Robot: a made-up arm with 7 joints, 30 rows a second.
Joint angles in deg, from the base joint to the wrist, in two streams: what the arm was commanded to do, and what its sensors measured. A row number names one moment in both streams.
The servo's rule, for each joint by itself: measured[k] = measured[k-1] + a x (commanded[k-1-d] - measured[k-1]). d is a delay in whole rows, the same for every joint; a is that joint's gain. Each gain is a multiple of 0.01, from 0.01 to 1. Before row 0 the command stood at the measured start. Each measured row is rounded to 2 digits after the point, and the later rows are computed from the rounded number. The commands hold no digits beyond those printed.
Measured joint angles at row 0:
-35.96, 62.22, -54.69, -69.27, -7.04, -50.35, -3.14
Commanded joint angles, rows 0 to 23:
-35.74, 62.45, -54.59, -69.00, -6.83, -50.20, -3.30
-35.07, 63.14, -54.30, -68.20, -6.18, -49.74, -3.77
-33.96, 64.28, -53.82, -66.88, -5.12, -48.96, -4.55
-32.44, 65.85, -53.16, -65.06, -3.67, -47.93, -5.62
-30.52, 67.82, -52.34, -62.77, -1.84, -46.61, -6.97
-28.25, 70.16, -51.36, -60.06, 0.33, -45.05, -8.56
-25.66, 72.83, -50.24, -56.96, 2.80, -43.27, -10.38
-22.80, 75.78, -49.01, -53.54, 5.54, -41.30, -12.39
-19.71, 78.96, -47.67, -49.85, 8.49, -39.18, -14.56
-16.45, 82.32, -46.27, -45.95, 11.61, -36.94, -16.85
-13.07, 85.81, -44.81, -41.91, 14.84, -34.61, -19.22
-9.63, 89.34, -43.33, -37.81, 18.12, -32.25, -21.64
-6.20, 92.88, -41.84, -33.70, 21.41, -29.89, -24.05
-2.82, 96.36, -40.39, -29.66, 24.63, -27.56, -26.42
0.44, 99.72, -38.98, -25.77, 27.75, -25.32, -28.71
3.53, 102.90, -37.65, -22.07, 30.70, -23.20, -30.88
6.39, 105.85, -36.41, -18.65, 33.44, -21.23, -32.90
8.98, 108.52, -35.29, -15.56, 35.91, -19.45, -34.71
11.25, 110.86, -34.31, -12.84, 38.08, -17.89, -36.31
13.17, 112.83, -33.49, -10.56, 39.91, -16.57, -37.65
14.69, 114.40, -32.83, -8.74, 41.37, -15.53, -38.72
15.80, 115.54, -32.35, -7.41, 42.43, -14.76, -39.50
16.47, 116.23, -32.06, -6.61, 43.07, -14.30, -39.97
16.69, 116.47, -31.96, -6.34, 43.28, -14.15, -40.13
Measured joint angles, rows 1 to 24:
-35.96, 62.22, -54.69, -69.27, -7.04, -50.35, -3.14
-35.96, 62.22, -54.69, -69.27, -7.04, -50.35, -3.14
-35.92, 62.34, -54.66, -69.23, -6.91, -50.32, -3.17
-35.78, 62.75, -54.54, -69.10, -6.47, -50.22, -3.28
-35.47, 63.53, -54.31, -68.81, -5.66, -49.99, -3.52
-34.95, 64.71, -53.94, -68.32, -4.47, -49.62, -3.92
-34.20, 66.30, -53.43, -67.60, -2.89, -49.08, -4.50
-33.19, 68.27, -52.77, -66.62, -0.96, -48.35, -5.27
-31.91, 70.60, -51.96, -65.36, 1.30, -47.44, -6.24
-30.36, 73.24, -51.02, -63.82, 3.84, -46.33, -7.41
-28.55, 76.16, -49.95, -62.00, 6.63, -45.04, -8.77
-26.49, 79.30, -48.77, -59.91, 9.62, -43.58, -10.31
-24.21, 82.62, -47.50, -57.57, 12.75, -41.97, -12.00
-21.73, 86.05, -46.17, -55.00, 15.97, -40.22, -13.83
-19.09, 89.53, -44.78, -52.23, 19.23, -38.36, -15.77
-16.32, 93.01, -43.38, -49.30, 22.47, -36.42, -17.79
-13.47, 96.43, -41.97, -46.24, 25.64, -34.42, -19.86
-10.58, 99.73, -40.59, -43.10, 28.68, -32.40, -21.95
-7.70, 102.85, -39.25, -39.92, 31.54, -30.39, -24.03
-4.86, 105.74, -37.98, -36.75, 34.16, -28.42, -26.06
-2.12, 108.35, -36.81, -33.64, 36.51, -26.52, -28.01
0.48, 110.63, -35.75, -30.64, 38.55, -24.73, -29.84
2.90, 112.55, -34.82, -27.79, 40.24, -23.07, -31.53
5.09, 114.07, -34.03, -25.14, 41.55, -21.57, -33.04
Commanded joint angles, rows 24 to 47:
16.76, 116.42, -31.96, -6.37, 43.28, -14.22, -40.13
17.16, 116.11, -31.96, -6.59, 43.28, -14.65, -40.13
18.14, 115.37, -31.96, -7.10, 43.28, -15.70, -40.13
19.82, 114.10, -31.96, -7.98, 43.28, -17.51, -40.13
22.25, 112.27, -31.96, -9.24, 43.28, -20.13, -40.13
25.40, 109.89, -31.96, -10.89, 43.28, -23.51, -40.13
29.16, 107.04, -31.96, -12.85, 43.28, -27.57, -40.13
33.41, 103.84, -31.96, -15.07, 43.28, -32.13, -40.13
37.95, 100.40, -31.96, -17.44, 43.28, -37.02, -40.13
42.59, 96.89, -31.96, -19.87, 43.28, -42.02, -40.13
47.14, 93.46, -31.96, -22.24, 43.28, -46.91, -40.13
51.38, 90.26, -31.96, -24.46, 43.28, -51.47, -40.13
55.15, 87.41, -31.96, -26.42, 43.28, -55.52, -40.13
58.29, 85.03, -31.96, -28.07, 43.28, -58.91, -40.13
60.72, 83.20, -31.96, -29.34, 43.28, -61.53, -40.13
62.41, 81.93, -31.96, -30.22, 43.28, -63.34, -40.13
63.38, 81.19, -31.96, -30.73, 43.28, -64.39, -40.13
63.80, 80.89, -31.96, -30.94, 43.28, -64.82, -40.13
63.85, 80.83, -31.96, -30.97, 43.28, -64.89, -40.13
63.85, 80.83, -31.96, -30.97, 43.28, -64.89, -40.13
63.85, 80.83, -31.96, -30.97, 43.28, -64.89, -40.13
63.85, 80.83, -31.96, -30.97, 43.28, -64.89, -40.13
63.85, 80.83, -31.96, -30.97, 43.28, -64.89, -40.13
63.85, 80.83, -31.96, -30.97, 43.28, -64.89, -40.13
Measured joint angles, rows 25 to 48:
7.02, 115.17, -33.40, -22.73, 42.46, -20.26, -34.36
8.66, 115.83, -32.94, -20.60, 42.95, -19.16, -35.46
10.04, 116.13, -32.63, -18.75, 43.15, -18.27, -36.35
11.25, 116.12, -32.42, -17.17, 43.23, -17.62, -37.07
12.42, 115.74, -32.27, -15.86, 43.26, -17.27, -37.65
13.68, 114.90, -32.17, -14.84, 43.27, -17.31, -38.12
15.14, 113.56, -32.10, -14.11, 43.28, -17.82, -38.50
16.88, 111.69, -32.06, -13.69, 43.28, -18.84, -38.81
18.97, 109.32, -32.03, -13.58, 43.28, -20.41, -39.06
21.42, 106.53, -32.01, -13.77, 43.28, -22.52, -39.26
24.23, 103.40, -31.99, -14.25, 43.28, -25.13, -39.43
27.35, 100.08, -31.98, -14.98, 43.28, -28.17, -39.56
30.71, 96.70, -31.97, -15.92, 43.28, -31.54, -39.67
34.22, 93.42, -31.97, -17.03, 43.28, -35.13, -39.76
37.78, 90.35, -31.97, -18.25, 43.28, -38.80, -39.83
41.27, 87.64, -31.97, -19.53, 43.28, -42.42, -39.89
44.58, 85.38, -31.97, -20.81, 43.28, -45.86, -39.94
47.61, 83.62, -31.97, -22.03, 43.28, -49.01, -39.98
50.29, 82.38, -31.97, -23.16, 43.28, -51.78, -40.01
52.59, 81.62, -31.97, -24.17, 43.28, -54.13, -40.03
54.50, 81.22, -31.97, -25.05, 43.28, -56.07, -40.05
56.09, 81.02, -31.97, -25.82, 43.28, -57.66, -40.07
57.41, 80.92, -31.97, -26.49, 43.28, -58.96, -40.08
58.50, 80.87, -31.97, -27.07, 43.28, -60.03, -40.09

